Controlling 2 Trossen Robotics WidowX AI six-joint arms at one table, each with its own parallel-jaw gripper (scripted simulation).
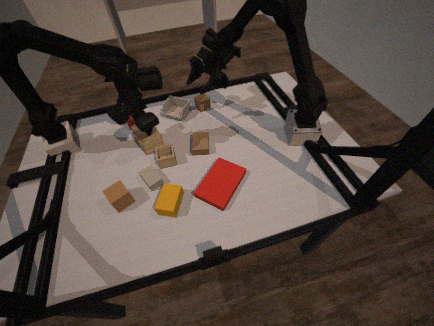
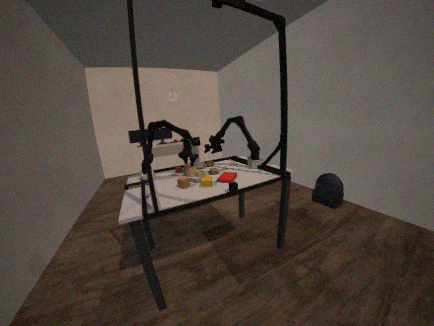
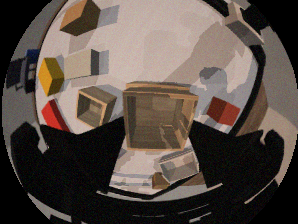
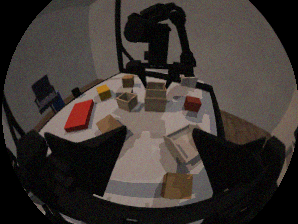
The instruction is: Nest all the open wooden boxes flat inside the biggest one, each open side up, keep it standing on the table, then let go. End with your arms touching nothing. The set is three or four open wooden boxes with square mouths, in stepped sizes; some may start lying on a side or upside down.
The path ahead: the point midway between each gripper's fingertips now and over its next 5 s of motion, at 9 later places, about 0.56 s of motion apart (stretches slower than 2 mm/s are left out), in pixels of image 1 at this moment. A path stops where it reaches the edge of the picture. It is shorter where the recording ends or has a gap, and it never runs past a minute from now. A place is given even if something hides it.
My left gripper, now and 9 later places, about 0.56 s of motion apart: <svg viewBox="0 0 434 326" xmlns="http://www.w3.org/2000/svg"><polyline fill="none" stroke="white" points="144,130 145,130 145,131 145,132 144,130 142,127 141,123 140,121 142,122 151,130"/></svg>
My right gripper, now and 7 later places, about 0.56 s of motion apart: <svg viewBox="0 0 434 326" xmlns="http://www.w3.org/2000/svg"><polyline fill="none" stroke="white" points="193,88 191,97 203,114 224,120 229,122 213,120 195,109 192,90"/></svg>
